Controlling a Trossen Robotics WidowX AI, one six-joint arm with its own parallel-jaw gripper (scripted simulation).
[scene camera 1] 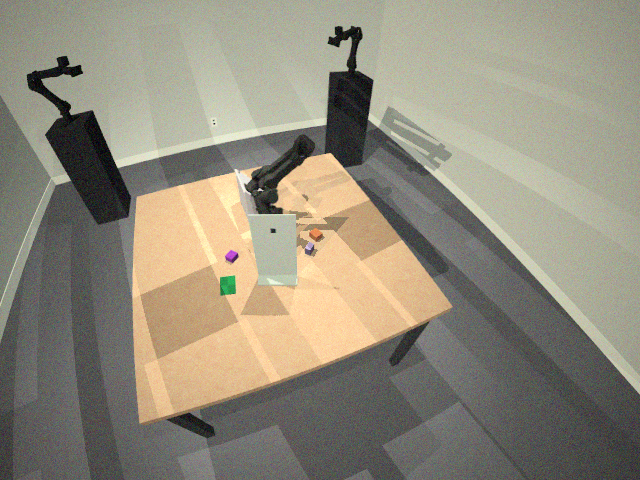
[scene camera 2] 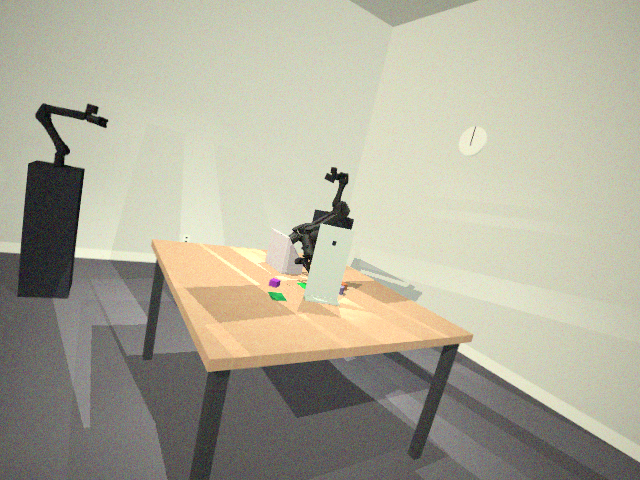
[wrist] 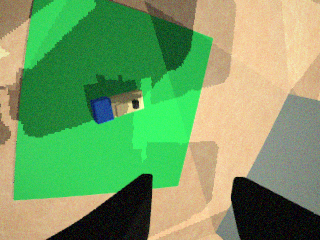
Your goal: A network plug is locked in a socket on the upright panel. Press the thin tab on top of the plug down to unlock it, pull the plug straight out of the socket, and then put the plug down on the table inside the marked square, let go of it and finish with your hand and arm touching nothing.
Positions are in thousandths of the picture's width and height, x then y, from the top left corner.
Labels:
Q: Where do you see a pale upright panel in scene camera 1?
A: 427, 493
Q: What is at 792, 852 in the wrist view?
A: My gripper.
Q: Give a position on a green marked square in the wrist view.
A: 192, 631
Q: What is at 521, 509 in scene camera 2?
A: A pale upright panel.

